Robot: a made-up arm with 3 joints. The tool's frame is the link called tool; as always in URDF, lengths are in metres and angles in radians. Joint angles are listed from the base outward. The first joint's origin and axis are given. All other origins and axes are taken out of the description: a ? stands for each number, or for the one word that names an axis. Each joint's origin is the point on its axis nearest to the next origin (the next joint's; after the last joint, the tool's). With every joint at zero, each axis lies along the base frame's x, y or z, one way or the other. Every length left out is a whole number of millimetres.
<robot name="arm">
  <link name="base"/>
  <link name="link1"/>
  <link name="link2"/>
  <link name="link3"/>
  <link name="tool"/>
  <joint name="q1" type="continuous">
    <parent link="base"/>
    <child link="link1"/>
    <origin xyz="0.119 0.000 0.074" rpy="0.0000 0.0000 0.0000"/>
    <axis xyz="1 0 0"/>
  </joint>
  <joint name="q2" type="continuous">
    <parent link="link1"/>
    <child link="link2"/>
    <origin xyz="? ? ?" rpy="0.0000 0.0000 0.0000"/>
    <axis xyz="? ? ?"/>
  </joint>
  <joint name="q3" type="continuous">
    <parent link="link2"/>
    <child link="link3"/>
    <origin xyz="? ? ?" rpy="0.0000 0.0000 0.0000"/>
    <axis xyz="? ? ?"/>
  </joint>
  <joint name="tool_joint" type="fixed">
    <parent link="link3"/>
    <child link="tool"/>
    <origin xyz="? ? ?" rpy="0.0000 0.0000 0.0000"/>
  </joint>
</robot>
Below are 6 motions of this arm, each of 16 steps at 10 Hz.
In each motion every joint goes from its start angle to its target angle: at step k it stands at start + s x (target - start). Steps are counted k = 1, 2, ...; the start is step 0. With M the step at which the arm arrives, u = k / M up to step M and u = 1 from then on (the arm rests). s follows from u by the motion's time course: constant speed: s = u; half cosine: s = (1 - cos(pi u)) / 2; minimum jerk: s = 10 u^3 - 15 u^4 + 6 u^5.
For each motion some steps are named. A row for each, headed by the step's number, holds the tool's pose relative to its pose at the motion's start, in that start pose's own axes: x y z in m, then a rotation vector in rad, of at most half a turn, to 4 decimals.
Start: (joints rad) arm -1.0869 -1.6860 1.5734
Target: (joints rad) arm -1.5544 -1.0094 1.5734
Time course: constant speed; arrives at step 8
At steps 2, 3, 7, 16:
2: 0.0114 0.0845 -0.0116 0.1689 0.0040 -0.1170
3: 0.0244 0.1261 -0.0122 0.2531 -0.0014 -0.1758
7: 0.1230 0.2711 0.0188 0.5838 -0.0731 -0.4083
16: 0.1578 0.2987 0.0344 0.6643 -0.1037 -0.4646

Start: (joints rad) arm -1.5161 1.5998 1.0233
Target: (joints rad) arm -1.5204 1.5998 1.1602
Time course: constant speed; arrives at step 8
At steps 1, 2, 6, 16:
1: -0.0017 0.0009 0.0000 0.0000 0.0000 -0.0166
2: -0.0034 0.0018 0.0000 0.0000 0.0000 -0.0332
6: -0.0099 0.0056 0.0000 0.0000 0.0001 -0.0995
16: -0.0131 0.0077 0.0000 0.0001 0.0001 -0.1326

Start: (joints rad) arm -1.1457 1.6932 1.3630
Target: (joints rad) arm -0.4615 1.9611 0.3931
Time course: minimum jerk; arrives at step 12
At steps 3, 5, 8, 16:
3: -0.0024 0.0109 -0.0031 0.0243 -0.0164 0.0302
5: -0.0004 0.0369 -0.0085 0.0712 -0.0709 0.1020
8: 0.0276 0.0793 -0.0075 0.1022 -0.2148 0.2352
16: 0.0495 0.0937 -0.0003 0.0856 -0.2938 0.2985

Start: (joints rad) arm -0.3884 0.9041 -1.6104
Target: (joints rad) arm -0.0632 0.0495 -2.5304
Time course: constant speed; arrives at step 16
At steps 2, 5, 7, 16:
2: 0.0330 0.0487 -0.0108 0.1037 -0.0371 0.0843
5: 0.0898 0.1226 -0.0153 0.2495 -0.1208 0.2147
7: 0.1315 0.1714 -0.0095 0.3379 -0.1945 0.3034
16: 0.3330 0.3633 0.1153 0.6137 -0.6816 0.7027

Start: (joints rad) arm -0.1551 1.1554 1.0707
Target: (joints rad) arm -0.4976 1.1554 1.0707
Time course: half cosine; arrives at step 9
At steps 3, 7, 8, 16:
3: 0.0394 -0.0155 0.0023 -0.0166 -0.0303 0.0783
7: 0.1428 -0.0403 0.0146 -0.0585 -0.1071 0.2767
8: 0.1572 -0.0421 0.0170 -0.0643 -0.1176 0.3039
16: 0.1622 -0.0426 0.0178 -0.0663 -0.1213 0.3134

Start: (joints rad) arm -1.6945 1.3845 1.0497
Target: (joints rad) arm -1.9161 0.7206 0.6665
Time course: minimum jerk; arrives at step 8
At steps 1, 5, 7, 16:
1: -0.0006 -0.0054 0.0014 -0.0096 0.0047 0.0096
5: 0.0148 -0.2228 0.1130 -0.4233 0.2429 0.4199
7: 0.0388 -0.2854 0.1748 -0.5713 0.3454 0.5565
16: 0.0406 -0.2889 0.1789 -0.5804 0.3520 0.5646

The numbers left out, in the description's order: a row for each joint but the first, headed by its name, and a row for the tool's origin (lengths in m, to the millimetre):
q2: xyz 0.000 -0.041 -0.183, axis 0 -1 0
q3: xyz -0.003 0.000 -0.488, axis 0 0 -1
tool: xyz -0.053 -0.108 0.000

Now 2 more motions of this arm.
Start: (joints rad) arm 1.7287 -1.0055 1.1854
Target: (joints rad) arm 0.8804 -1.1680 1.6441
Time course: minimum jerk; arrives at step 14
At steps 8, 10, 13, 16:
8: 0.0807 -0.1154 0.0364 -0.1626 -0.2358 -0.7551
10: 0.0953 -0.1546 0.0538 -0.2009 -0.3231 -1.0263
13: 0.1015 -0.1786 0.0656 -0.2200 -0.3796 -1.1991
16: 0.1016 -0.1791 0.0659 -0.2204 -0.3809 -1.2031

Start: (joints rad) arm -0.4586 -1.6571 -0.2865
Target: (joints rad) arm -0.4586 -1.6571 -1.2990
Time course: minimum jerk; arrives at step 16
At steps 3, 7, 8, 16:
3: 0.0054 -0.0025 0.0000 0.0000 0.0000 0.0494
7: 0.0449 -0.0120 0.0000 0.0000 0.0000 0.3888
8: 0.0590 -0.0122 0.0000 0.0000 0.0000 0.5063
16: 0.1165 0.0058 0.0000 0.0000 0.0000 1.0125

